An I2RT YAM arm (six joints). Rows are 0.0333 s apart.
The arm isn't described. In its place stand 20 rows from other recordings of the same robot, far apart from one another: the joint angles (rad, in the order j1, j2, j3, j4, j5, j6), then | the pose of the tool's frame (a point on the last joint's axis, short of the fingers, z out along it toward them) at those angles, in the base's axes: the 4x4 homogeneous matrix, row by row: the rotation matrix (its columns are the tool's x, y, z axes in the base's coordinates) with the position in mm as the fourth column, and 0 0 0 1 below.
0.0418 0.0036 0.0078 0.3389 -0.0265 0.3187 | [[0.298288 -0.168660 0.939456 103.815], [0.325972 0.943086 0.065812 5.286], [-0.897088 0.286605 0.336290 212.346], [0 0 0 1]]
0.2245 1.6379 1.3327 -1.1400 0.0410 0.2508 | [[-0.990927 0.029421 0.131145 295.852], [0.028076 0.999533 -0.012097 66.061], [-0.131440 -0.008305 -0.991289 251.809], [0 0 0 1]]
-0.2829 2.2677 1.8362 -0.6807 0.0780 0.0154 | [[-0.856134 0.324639 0.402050 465.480], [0.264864 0.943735 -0.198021 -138.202], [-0.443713 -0.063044 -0.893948 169.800], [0 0 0 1]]
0.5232 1.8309 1.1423 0.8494 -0.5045 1.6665 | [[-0.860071 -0.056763 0.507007 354.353], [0.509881 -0.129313 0.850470 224.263], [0.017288 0.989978 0.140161 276.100], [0 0 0 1]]
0.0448 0.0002 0.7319 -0.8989 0.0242 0.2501 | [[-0.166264 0.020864 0.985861 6.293], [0.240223 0.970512 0.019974 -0.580], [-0.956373 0.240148 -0.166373 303.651], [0 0 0 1]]
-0.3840 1.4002 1.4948 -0.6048 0.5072 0.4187 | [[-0.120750 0.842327 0.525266 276.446], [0.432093 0.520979 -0.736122 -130.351], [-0.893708 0.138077 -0.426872 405.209], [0 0 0 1]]
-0.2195 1.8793 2.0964 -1.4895 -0.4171 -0.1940 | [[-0.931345 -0.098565 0.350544 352.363], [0.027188 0.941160 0.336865 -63.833], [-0.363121 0.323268 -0.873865 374.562], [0 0 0 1]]
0.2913 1.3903 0.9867 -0.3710 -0.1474 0.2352 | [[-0.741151 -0.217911 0.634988 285.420], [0.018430 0.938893 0.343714 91.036], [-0.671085 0.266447 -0.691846 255.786], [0 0 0 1]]
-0.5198 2.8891 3.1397 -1.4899 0.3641 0.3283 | [[-0.594746 0.799185 0.087072 456.310], [0.687520 0.561778 -0.460133 -275.751], [-0.416646 -0.213798 -0.883570 196.909], [0 0 0 1]]
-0.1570 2.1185 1.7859 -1.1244 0.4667 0.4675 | [[-0.790347 0.611934 0.029809 412.970], [0.532588 0.710287 -0.460263 -81.591], [-0.302824 -0.347892 -0.887282 210.495], [0 0 0 1]]
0.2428 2.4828 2.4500 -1.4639 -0.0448 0.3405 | [[-0.993715 0.093849 0.061018 469.129], [0.097575 0.993342 0.061252 117.840], [-0.054863 0.066820 -0.996256 217.782], [0 0 0 1]]
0.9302 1.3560 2.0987 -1.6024 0.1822 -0.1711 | [[-0.323998 -0.784408 0.528894 109.631], [-0.714788 0.569200 0.406311 136.270], [-0.619760 -0.246403 -0.745106 498.730], [0 0 0 1]]
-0.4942 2.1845 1.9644 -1.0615 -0.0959 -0.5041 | [[-0.955276 -0.015199 0.295324 402.559], [-0.031449 0.998236 -0.050352 -213.024], [-0.294038 -0.057388 -0.954069 229.497], [0 0 0 1]]
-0.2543 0.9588 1.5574 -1.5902 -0.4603 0.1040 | [[-0.806643 0.074202 0.586363 95.810], [0.305767 0.901401 0.306566 -8.564], [-0.505800 0.426580 -0.749797 428.584], [0 0 0 1]]
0.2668 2.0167 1.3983 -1.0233 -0.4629 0.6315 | [[-0.897879 0.402264 -0.178876 343.814], [0.302197 0.858634 0.414034 110.450], [0.320140 0.317696 -0.892513 152.955], [0 0 0 1]]
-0.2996 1.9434 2.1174 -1.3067 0.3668 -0.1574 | [[-0.920498 0.280038 0.272512 371.256], [0.131194 0.878420 -0.459529 -128.043], [-0.368066 -0.387243 -0.845323 363.791], [0 0 0 1]]
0.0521 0.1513 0.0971 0.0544 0.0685 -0.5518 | [[-0.008427 0.014070 0.999866 116.390], [-0.524142 0.851473 -0.016399 3.630], [-0.851589 -0.524209 0.000200 199.954], [0 0 0 1]]
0.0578 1.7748 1.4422 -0.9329 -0.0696 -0.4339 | [[-0.830930 -0.471524 0.295330 356.824], [-0.468178 0.879366 0.086749 23.128], [-0.300607 -0.066184 -0.951449 244.297], [0 0 0 1]]
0.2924 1.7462 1.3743 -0.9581 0.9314 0.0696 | [[-0.926895 0.075885 0.367570 332.689], [-0.235685 0.644496 -0.727377 70.316], [-0.292094 -0.760833 -0.579495 247.825], [0 0 0 1]]
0.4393 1.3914 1.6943 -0.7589 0.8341 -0.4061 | [[-0.491013 0.132977 0.860943 261.690], [-0.523981 0.744444 -0.413820 93.840], [-0.695953 -0.654309 -0.295854 460.495], [0 0 0 1]]
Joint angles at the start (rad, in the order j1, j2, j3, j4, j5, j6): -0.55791 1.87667 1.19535 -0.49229 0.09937 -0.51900
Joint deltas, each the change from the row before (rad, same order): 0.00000 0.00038 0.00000 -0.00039 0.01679 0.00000; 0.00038 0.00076 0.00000 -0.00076 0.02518 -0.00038; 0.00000 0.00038 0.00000 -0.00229 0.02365 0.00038; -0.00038 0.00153 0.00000 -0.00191 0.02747 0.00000; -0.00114 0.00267 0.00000 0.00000 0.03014 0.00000; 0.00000 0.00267 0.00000 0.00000 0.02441 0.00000; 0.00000 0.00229 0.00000 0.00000 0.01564 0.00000; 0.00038 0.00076 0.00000 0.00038 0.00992 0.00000; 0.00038 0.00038 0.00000 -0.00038 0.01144 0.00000; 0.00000 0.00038 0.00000 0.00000 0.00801 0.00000; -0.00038 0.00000 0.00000 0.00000 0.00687 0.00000
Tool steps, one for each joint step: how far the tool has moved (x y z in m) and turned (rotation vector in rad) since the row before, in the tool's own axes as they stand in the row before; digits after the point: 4 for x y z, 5 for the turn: 0.0004 -0.0005 0.0001 0.01420 0.00899 -0.00008; 0.0005 -0.0006 0.0002 0.02101 0.01369 -0.00092; 0.0007 -0.0006 0.0001 0.01922 0.01403 -0.00003; 0.0008 -0.0007 0.0005 0.02227 0.01669 -0.00027; 0.0009 -0.0010 0.0009 0.02514 0.01762 0.00048; 0.0005 -0.0005 0.0009 0.01991 0.01436 -0.00062; 0.0004 -0.0002 0.0007 0.01248 0.00968 -0.00058; 0.0001 -0.0001 0.0002 0.00836 0.00509 -0.00044; 0.0002 -0.0002 0.0001 0.00950 0.00615 -0.00055; 0.0002 -0.0002 0.0001 0.00677 0.00429 -0.00011; 0.0002 -0.0003 0.0000 0.00604 0.00357 0.00034
